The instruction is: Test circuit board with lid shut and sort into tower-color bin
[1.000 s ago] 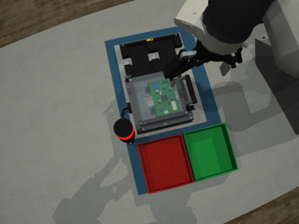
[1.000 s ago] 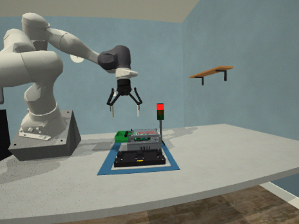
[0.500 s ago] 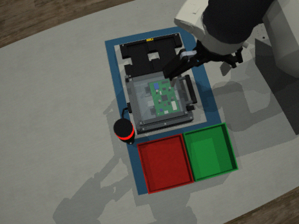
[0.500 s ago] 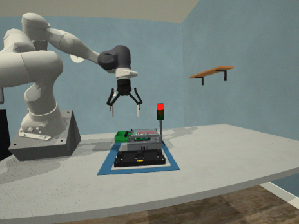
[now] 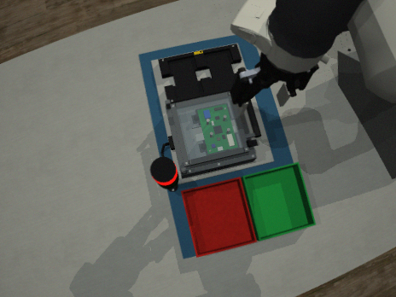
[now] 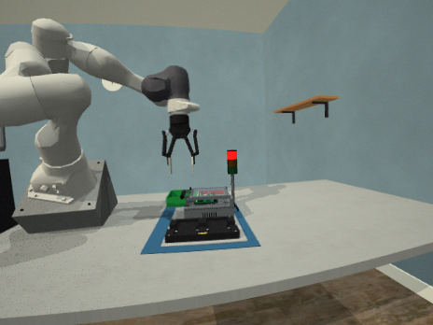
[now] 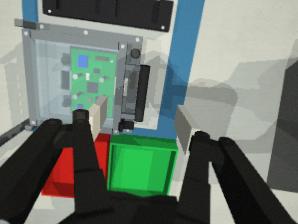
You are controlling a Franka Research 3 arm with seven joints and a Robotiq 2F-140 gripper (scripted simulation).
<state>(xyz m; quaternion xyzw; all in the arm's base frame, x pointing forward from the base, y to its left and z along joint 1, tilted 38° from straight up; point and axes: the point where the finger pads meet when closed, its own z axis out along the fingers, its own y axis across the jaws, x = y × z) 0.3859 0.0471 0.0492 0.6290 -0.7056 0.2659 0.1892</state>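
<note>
The latch hook lies 3 cm ahead of my hand, 6 cm to the left of it and 11 cm below it. The rest, counted from my hand: clear lid: 9 cm ahead, 1 cm to the right, 11 cm below; then green circuit board: 8 cm ahead, 1 cm to the right, 13 cm below; then tester plate: 9 cm ahead, 1 cm to the right, 13 cm below.
</note>
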